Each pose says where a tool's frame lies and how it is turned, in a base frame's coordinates. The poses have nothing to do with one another.
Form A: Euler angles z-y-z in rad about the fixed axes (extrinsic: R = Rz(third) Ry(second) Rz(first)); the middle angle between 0 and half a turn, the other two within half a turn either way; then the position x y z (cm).
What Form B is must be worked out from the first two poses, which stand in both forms.
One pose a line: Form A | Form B
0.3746 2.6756 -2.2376 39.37 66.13 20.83 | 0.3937 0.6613 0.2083 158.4 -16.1 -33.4
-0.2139 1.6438 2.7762 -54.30 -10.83 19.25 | -0.5430 -0.1083 0.1925 -101.6 -68.7 67.0
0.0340 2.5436 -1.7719 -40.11 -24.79 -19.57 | -0.4011 -0.2479 -0.1957 146.3 -6.5 -78.5
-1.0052 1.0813 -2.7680 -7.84 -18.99 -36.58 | -0.0784 -0.1899 -0.3658 34.4 -55.3 162.2
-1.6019 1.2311 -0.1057 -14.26 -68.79 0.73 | -0.1426 -0.6879 0.0073 16.6 69.7 -109.4
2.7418 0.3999 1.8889 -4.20 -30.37 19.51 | -0.0420 -0.3037 0.1951 -21.9 -7.0 -96.0
